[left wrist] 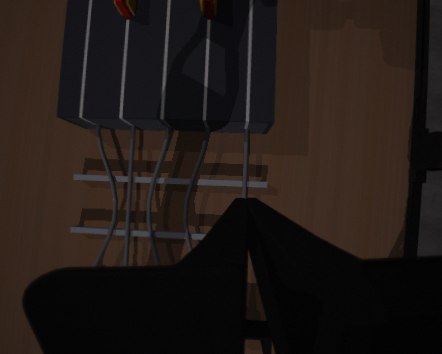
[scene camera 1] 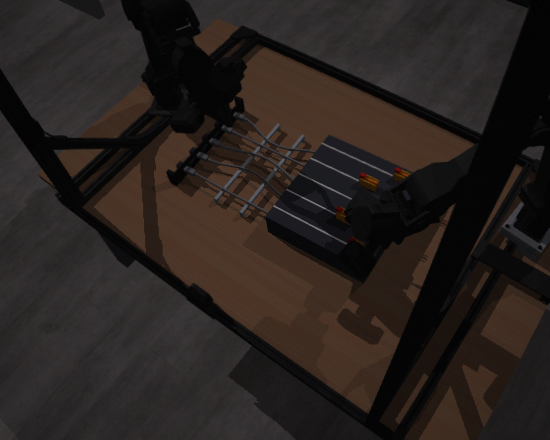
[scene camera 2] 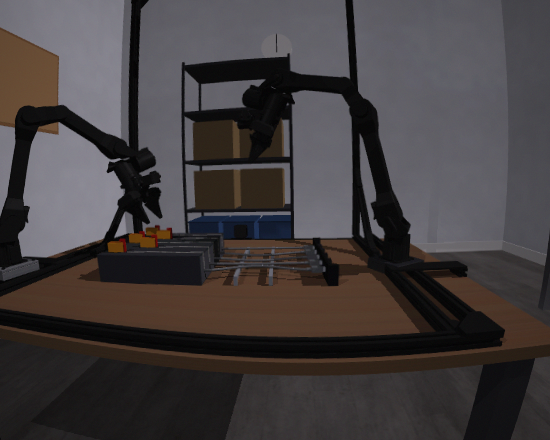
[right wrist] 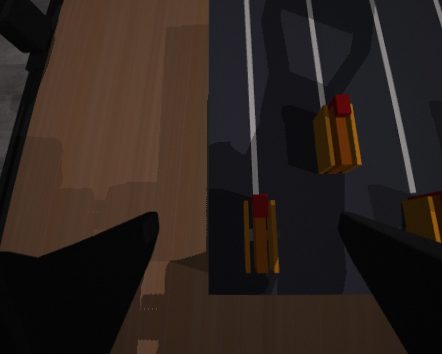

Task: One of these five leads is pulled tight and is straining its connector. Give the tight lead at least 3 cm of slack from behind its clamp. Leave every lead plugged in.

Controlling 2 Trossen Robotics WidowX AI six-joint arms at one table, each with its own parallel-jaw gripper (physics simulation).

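Places are measured from the left arm's base along level axes (x down, y ahead, z right), in centimetres.
Pixels of known places: left gripper, fingertip midpoint: [left wrist: 244, 208] [scene camera 1: 231, 126] [scene camera 2: 249, 162]; right gripper, fingertip midpoint: [scene camera 1: 354, 240] [scene camera 2: 155, 220] [right wrist: 248, 221]; left arm's base at its link origin: [scene camera 1: 169, 101] [scene camera 2: 396, 258]; right arm's base at its link origin: [scene camera 1: 532, 224] [scene camera 2: 9, 263].
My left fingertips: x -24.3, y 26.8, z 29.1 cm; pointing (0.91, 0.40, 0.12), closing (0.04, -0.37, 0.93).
Ahead of a thing's pixels: the offset from my left fingertips to its middle. "spot": to the spot under its first point. Level surfaces: height alone.
Five grey leads run from a black connector strip [scene camera 1: 176, 176] [scene camera 2: 332, 276] over two rails into a dark block [scene camera 1: 300, 220] [scene camera 2: 150, 268] [left wrist: 145, 75] [right wrist: 310, 270]. In the left wrist view the rightmost lead {spot: dz +3.5, dx +24.3, dy +4.3 cm} [left wrist: 246, 155] and the second from the left [left wrist: 130, 200] look nearly straight; the others curve. Orange clamps with red ends sit on the block, one [scene camera 1: 356, 242] [right wrist: 260, 240] in the rightmost lead's lane, another {dz -2.0, dx +20.2, dy +28.1 cm} [scene camera 1: 368, 182] farther back. My left gripper [scene camera 2: 254, 157] [left wrist: 244, 208] is shut and empty, high above the leads. My right gripper [scene camera 2: 154, 219] [right wrist: 248, 221] is open above the block, its fingertips either side of that lane's clamp.
Two pale rails [scene camera 1: 246, 165] [scene camera 1: 272, 175] [left wrist: 220, 183] cross under the leads. A black frame {spot: dz -46.0, dx +25.0, dy +14.6 cm} [scene camera 1: 325, 67] [scene camera 2: 250, 345] borders the wooden table {dx +27.0 cm} [scene camera 1: 175, 240] [scene camera 2: 300, 310]. Another clamp {dz +6.7, dx +20.2, dy +24.0 cm} [right wrist: 338, 137] lies beside the right gripper's right fingertip. A shelf unit [scene camera 2: 291, 200] stands behind.
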